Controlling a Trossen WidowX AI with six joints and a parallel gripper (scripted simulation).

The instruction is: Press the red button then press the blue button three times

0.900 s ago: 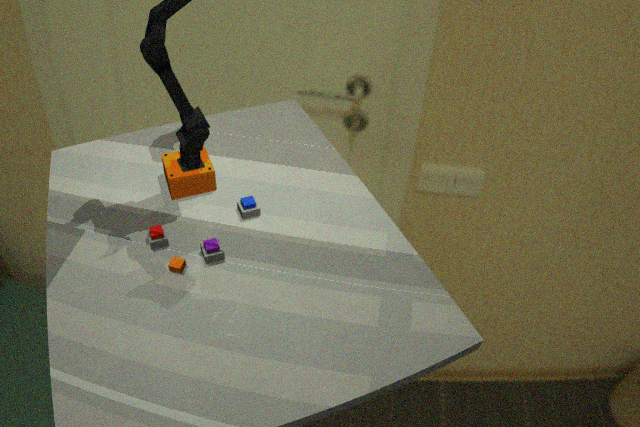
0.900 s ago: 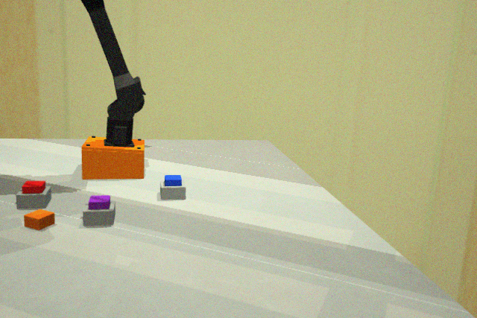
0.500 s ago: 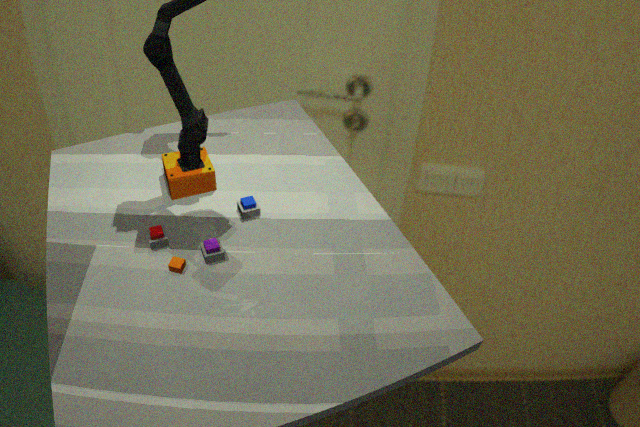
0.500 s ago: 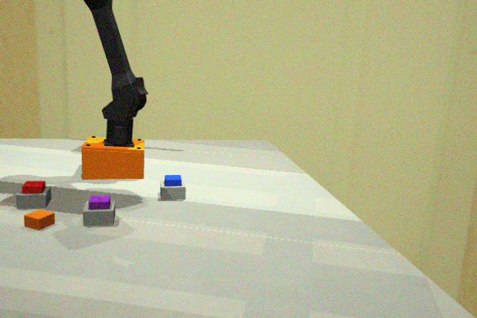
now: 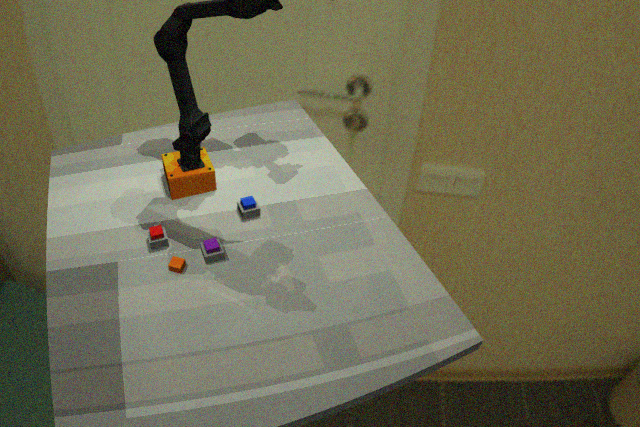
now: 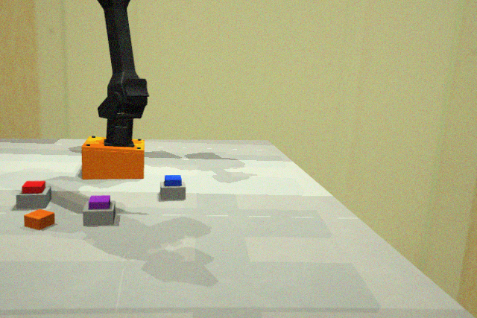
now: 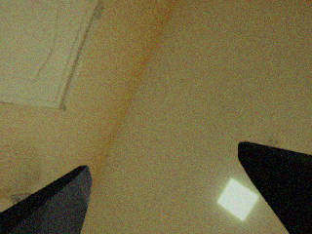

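My gripper tip is 60 mm past the red button, 440 mm to the left of it and 660 mm above it. Also, from my gripper tip: purple button: 40 mm ahead, 330 mm to the right, 660 mm below; then blue button: 60 mm behind, 190 mm to the right, 660 mm below; then orange block: 50 mm ahead, 420 mm to the right, 690 mm below.
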